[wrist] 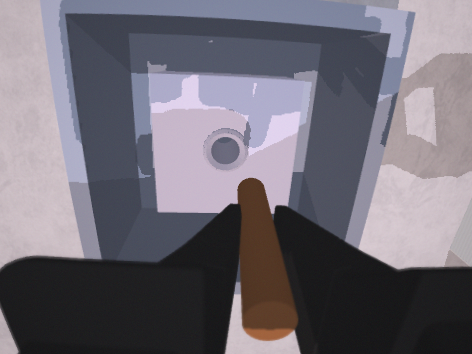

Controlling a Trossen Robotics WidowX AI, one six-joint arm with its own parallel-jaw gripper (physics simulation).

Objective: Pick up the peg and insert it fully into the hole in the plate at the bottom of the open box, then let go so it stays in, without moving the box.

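Frame: origin at the arm's base, x right, y ahead, z up, level; centimetres.
Seen in the pictures: gripper, fingertip midpoint: (256, 215).
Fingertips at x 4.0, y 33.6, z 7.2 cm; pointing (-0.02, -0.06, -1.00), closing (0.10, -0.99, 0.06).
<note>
Pixels of each thing's top centre, then the offset from my fingertips to it. "pt": a spot on its surface instead. Level surfaces: height alone.
- brown round peg at its top centre: (278, 325) dz +4.7, dx -0.4, dy +0.0 cm
- open blue-grey box at a spot on its surface: (77, 210) pt dz -3.4, dx -2.8, dy +8.6 cm
- pale square plate at its top centre: (225, 152) dz -7.1, dx +0.2, dy +1.0 cm
- pale mottled table top at its surface level: dz -13.2 cm
My gripper (256, 215) is shut on a brown round peg (262, 255), which stands between the two black fingers with its near end low in the view and its far end pointing toward the box. The open blue-grey box (77, 210) lies below. At its bottom is a pale square plate (185, 185) with a round, ringed hole (225, 150) near its middle. The peg's far tip appears a little below and to the right of the hole in the view, apart from it. How high the tip is above the plate is hard to tell.
The box's walls (345, 125) rise around the plate on all sides, and the fingers cover part of the near wall. A pale mottled table top (25, 150) surrounds the box, with darker shadows on it at the right.
</note>
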